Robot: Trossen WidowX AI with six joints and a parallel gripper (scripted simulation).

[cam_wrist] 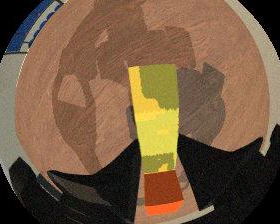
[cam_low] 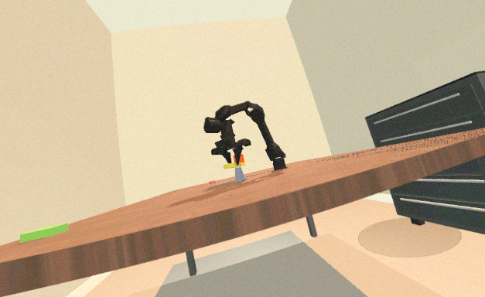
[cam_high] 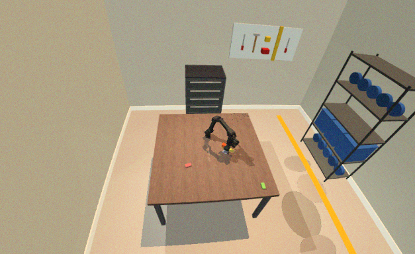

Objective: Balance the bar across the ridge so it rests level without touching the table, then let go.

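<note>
My gripper tip is 30 mm to the left of the flat yellow bar, 20 mm below it and 20 mm past it. The rest, counted from my gripper tip: green block 460 mm ahead, 300 mm to the left, 70 mm below; red block 460 mm to the right, 150 mm ahead, 70 mm below.
</note>
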